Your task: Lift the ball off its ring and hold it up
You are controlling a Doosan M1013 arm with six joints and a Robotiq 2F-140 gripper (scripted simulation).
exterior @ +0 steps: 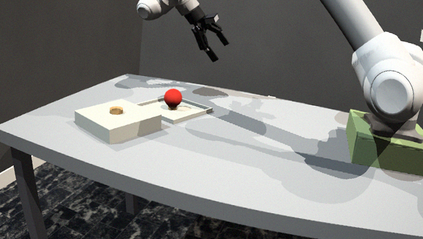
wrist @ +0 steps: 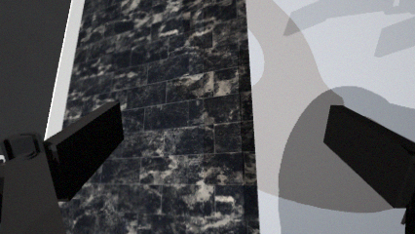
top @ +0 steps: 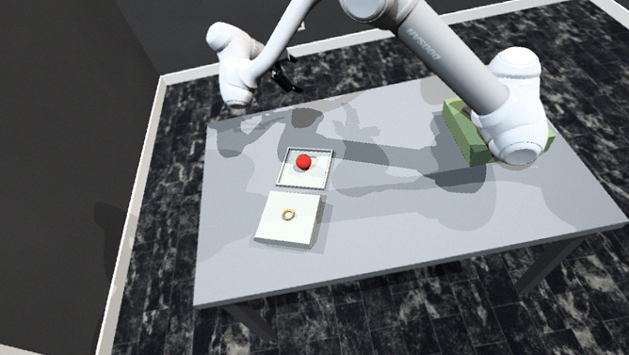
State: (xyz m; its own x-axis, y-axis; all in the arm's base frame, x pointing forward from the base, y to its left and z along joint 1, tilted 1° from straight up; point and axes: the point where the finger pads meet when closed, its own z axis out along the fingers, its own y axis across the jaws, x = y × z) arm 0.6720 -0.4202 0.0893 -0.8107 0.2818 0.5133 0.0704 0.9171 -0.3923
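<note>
Right now the red ball is 37 cm to the left of my hand, 12 cm below it and 6 cm ahead of it. From my hand the other things lie so: shallow white tray: 37 cm to the left, 16 cm below, 6 cm ahead.
</note>
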